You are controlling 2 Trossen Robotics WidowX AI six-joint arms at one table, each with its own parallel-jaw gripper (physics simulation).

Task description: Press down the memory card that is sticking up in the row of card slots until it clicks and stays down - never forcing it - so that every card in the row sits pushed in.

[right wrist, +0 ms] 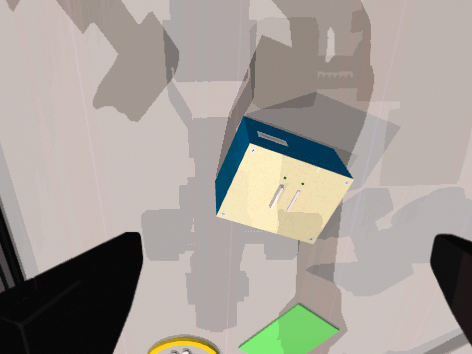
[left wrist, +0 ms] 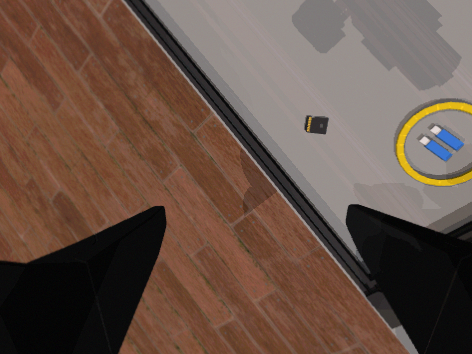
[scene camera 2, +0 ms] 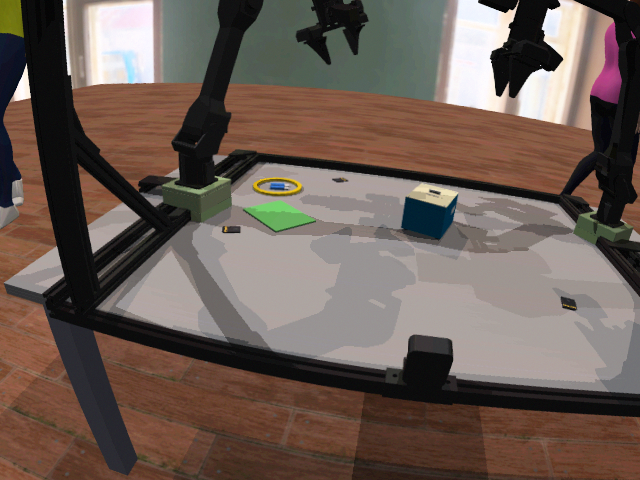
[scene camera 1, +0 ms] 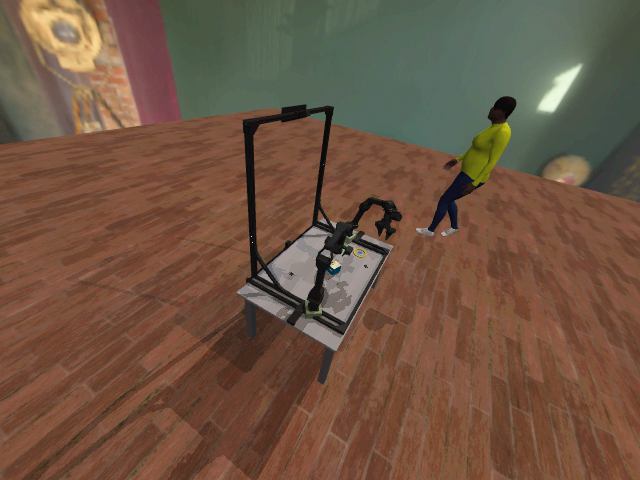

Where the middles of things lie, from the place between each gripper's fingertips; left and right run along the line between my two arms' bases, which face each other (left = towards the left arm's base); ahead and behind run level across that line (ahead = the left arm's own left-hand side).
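Scene:
From my left hand, the green square sheet [scene camera 2: 278, 216] is 29 cm below, 30 cm behind and 11 cm to the left.
If you go from my right hand instead, the green square sheet is 270 mm below, 30 mm behind and 420 mm to the left.

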